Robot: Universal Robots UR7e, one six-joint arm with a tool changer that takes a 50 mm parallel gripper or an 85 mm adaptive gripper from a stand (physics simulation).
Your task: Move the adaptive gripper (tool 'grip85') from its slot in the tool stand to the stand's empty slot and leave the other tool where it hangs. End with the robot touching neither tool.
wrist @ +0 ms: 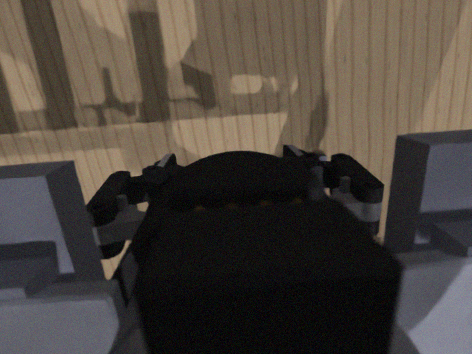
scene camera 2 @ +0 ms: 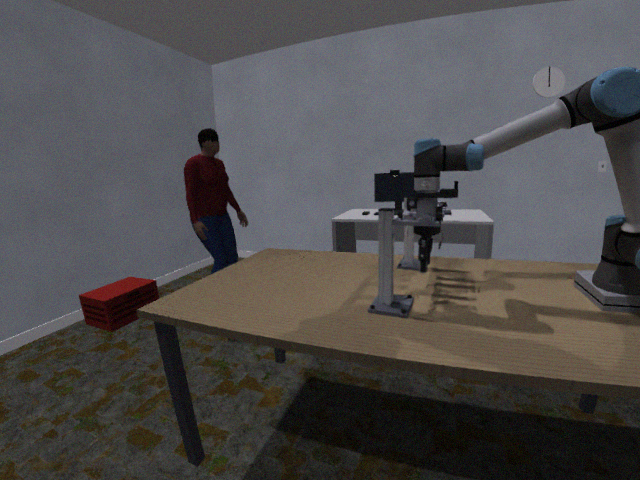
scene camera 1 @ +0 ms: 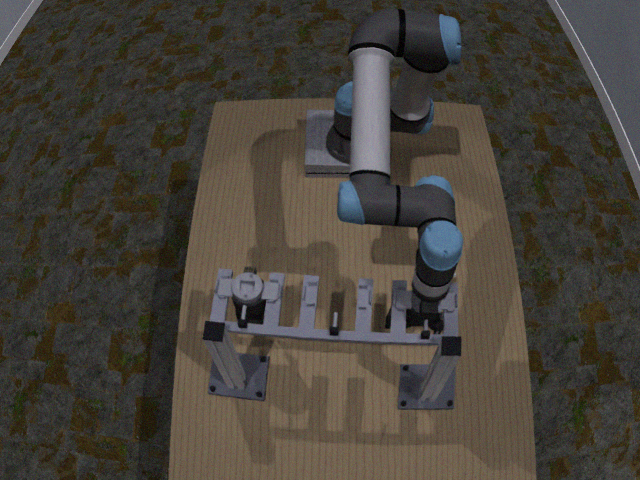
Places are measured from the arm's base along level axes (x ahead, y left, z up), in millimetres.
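Pixels of known places: arm's base, link origin: (scene camera 2: 619,284).
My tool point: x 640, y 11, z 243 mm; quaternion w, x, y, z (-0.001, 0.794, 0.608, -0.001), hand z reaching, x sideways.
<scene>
For each thing: its middle in the pictures, then the offset to it from my tool point. "pt": a spot on its surface instead.
- tool, body centre: (scene camera 1: 253,306) (scene camera 2: 435,224) 98 mm back, 346 mm right, 98 mm down
- peg, surface spot: (scene camera 1: 334,322) pt 14 mm ahead, 191 mm right, 6 mm down
The adaptive gripper (scene camera 1: 415,321) (scene camera 2: 423,268) (wrist: 230,156) hangs between the two fork arms of the right-hand slot in scene view 1. My wrist is down over its top, and their contact faces are hidden. Its black fingers stand apart, open and empty. The tool stand (scene camera 1: 289,331) (scene camera 2: 386,253) has an empty middle slot between two fork arms (scene camera 1: 308,302) (scene camera 1: 363,304). The other tool (scene camera 1: 247,289), with a round grey top and black body, hangs in the left slot, apart from my arm. In the wrist view a dark block hides most of the gripper's body.
Stand posts rise at both ends from base plates (scene camera 1: 238,379) (scene camera 1: 427,390). A peg (scene camera 1: 334,322) stands up behind the middle slot. The robot base (scene camera 1: 320,147) is at the table's far end. A person (scene camera 2: 206,191) stands beyond the table, near red crates (scene camera 2: 118,299).
</scene>
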